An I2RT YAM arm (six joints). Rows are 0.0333 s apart.
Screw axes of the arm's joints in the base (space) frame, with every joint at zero. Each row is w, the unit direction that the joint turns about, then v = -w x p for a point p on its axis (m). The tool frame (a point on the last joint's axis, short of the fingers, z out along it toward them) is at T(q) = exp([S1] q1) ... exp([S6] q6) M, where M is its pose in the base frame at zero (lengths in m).
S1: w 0 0 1 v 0 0 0
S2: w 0 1 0 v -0.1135 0 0.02
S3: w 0 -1 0 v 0.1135 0 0.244
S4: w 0 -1 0 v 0.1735 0 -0.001
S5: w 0 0 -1 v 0 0.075 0
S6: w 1 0 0 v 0 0.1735 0
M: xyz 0.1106 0 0.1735 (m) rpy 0 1.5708 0 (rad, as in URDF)
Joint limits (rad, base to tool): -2.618..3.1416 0..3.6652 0..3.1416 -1.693..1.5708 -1.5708..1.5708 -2.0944..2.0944
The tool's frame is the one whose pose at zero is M.
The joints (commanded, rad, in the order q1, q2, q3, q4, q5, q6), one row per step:
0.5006, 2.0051, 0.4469, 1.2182, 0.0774, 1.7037
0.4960, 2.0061, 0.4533, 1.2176, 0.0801, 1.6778
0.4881, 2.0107, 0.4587, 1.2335, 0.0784, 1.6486
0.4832, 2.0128, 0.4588, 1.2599, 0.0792, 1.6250
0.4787, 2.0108, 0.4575, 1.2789, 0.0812, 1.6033
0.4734, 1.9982, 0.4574, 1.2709, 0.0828, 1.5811
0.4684, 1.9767, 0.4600, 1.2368, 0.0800, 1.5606
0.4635, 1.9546, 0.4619, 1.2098, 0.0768, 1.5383
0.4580, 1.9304, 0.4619, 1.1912, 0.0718, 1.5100
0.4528, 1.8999, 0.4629, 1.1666, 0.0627, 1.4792
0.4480, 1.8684, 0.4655, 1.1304, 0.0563, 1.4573
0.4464, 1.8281, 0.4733, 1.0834, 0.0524, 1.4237
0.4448, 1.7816, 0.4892, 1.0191, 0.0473, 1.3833
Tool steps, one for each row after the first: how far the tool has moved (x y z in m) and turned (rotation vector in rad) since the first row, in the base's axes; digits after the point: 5 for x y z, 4 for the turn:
0.00220, -0.00047, 0.00073, -0.0209, -0.0145, 0.0014
0.00494, -0.00163, 0.00200, -0.0379, -0.0400, 0.0043
0.00635, -0.00258, 0.00418, -0.0474, -0.0705, 0.0054
0.00726, -0.00372, 0.00652, -0.0581, -0.0962, 0.0048
0.00814, -0.00513, 0.00922, -0.0763, -0.1085, 0.0044
0.00909, -0.00623, 0.01215, -0.0982, -0.1068, 0.0089
0.00997, -0.00733, 0.01590, -0.1184, -0.1119, 0.0141
0.01062, -0.00867, 0.02079, -0.1396, -0.1267, 0.0215
0.01124, -0.00976, 0.02702, -0.1613, -0.1436, 0.0337
0.01176, -0.01087, 0.03263, -0.1797, -0.1492, 0.0418
0.01265, -0.01083, 0.04074, -0.2076, -0.1625, 0.0539
0.01451, -0.01028, 0.05075, -0.2423, -0.1757, 0.0696

